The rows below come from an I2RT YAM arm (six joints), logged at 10 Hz.
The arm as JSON. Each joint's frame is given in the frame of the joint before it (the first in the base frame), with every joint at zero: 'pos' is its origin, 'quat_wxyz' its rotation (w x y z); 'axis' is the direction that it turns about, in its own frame. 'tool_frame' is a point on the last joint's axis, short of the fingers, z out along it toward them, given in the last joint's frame.
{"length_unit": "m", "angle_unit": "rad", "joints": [
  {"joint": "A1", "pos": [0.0, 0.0, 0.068], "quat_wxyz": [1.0, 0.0, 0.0, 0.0], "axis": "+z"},
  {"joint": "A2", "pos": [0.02, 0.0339, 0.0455], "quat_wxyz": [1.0, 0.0, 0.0, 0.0], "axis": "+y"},
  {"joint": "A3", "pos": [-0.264, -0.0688, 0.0], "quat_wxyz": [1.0, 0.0, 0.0, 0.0], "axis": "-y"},
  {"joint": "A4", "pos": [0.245, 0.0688, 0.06], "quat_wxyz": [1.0, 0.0, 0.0, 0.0], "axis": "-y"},
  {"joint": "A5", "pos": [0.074, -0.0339, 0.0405], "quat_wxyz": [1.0, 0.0, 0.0, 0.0], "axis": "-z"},
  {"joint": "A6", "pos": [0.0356, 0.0, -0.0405], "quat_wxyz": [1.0, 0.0, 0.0, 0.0], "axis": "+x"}
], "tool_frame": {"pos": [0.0, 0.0, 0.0], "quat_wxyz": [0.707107, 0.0, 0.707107, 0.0]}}
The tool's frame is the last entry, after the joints.
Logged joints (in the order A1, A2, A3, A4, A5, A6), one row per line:
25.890 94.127 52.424 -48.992 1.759 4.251
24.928 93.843 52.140 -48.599 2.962 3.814
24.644 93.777 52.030 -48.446 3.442 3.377
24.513 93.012 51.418 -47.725 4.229 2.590
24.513 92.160 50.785 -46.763 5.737 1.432
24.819 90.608 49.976 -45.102 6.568 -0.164
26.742 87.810 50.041 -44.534 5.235 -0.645
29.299 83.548 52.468 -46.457 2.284 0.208
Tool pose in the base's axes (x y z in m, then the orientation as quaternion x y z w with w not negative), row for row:
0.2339 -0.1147 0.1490 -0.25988 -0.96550 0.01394 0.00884
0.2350 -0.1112 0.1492 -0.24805 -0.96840 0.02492 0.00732
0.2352 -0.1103 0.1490 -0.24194 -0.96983 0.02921 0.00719
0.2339 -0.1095 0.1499 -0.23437 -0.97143 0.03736 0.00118
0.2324 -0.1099 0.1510 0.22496 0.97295 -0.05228 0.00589
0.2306 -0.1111 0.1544 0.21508 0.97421 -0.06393 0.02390
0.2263 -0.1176 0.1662 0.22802 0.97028 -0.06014 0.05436
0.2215 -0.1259 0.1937 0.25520 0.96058 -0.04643 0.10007
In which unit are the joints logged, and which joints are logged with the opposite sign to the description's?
The joints are logged in degrees. Opposite sign: A1.
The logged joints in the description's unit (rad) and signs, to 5 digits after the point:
-0.45187 1.64283 0.91497 -0.85507 0.03070 0.07419
-0.43508 1.63787 0.91001 -0.84821 0.05170 0.06657
-0.43012 1.63672 0.90809 -0.84554 0.06007 0.05894
-0.42783 1.62337 0.89741 -0.83296 0.07381 0.04520
-0.42783 1.60850 0.88637 -0.81617 0.10013 0.02499
-0.43317 1.58141 0.87225 -0.78718 0.11463 -0.00286
-0.46674 1.53257 0.87338 -0.77726 0.09137 -0.01126
-0.51136 1.45819 0.91574 -0.81083 0.03986 0.00363

